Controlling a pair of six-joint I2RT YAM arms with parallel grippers.
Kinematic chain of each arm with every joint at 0, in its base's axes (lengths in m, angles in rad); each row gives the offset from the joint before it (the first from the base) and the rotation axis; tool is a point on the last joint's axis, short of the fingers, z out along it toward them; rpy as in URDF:
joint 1: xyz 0 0 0.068 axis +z
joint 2: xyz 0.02 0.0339 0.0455 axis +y
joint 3: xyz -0.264 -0.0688 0 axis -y
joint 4: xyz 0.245 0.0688 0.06 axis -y
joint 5: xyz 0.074 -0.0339 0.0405 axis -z
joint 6: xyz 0.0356 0 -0.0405 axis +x
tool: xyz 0 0 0 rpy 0 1.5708 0
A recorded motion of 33 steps. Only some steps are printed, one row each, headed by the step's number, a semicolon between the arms.
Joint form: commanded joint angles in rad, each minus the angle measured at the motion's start. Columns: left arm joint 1, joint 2, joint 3, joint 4, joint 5, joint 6; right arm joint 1, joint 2, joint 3, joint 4, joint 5, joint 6.
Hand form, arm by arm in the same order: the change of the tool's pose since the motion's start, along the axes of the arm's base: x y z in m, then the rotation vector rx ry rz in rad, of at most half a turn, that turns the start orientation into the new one. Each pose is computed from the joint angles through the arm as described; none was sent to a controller.
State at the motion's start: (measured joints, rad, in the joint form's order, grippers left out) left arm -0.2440 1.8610 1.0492 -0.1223 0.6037 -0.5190; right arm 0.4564 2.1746 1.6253 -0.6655 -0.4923 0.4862
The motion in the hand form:
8: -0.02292 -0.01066 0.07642 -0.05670 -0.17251 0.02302; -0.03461 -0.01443 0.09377 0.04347 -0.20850 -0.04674
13: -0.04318 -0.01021 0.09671 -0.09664 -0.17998 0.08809; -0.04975 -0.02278 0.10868 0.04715 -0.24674 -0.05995
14: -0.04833 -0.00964 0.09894 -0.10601 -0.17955 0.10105; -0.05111 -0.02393 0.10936 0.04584 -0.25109 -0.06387
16: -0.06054 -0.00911 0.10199 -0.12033 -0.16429 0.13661; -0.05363 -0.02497 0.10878 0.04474 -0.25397 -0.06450
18: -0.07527 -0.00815 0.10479 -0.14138 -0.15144 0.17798; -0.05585 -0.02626 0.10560 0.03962 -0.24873 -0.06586
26: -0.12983 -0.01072 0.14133 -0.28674 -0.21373 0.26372; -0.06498 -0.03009 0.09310 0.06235 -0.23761 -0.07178
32: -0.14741 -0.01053 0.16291 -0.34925 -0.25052 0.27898; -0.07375 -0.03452 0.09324 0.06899 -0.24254 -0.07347
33: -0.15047 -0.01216 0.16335 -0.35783 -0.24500 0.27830; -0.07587 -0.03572 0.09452 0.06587 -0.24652 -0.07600
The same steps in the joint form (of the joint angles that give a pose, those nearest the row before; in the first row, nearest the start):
8: -0.0489 -0.2342 -0.0085 -0.0055 -0.0422 -0.0703; 0.0114 -0.2927 -0.0883 0.0153 0.0743 0.0307
13: -0.0687 -0.3445 -0.0562 0.0016 -0.0795 -0.1675; 0.0114 -0.3767 -0.1445 0.0249 0.0930 0.0348
14: -0.0725 -0.3687 -0.0736 0.0077 -0.0862 -0.1878; 0.0107 -0.3849 -0.1527 0.0287 0.0972 0.0361
16: -0.0854 -0.4211 -0.1119 0.0089 -0.1105 -0.2393; 0.0114 -0.3958 -0.1686 0.0358 0.1000 0.0361
18: -0.1012 -0.4854 -0.1608 0.0172 -0.1392 -0.3004; 0.0113 -0.4024 -0.1875 0.0413 0.1024 0.0365
26: -0.1975 -0.7511 -0.2610 0.0504 -0.2434 -0.4945; 0.0114 -0.4356 -0.2802 0.1093 0.0831 0.0553
32: -0.2335 -0.8362 -0.2496 0.0357 -0.2793 -0.5467; 0.0112 -0.4749 -0.3273 0.1260 0.0807 0.0583
33: -0.2466 -0.8451 -0.2538 0.0358 -0.2864 -0.5599; 0.0114 -0.4856 -0.3345 0.1246 0.0860 0.0584

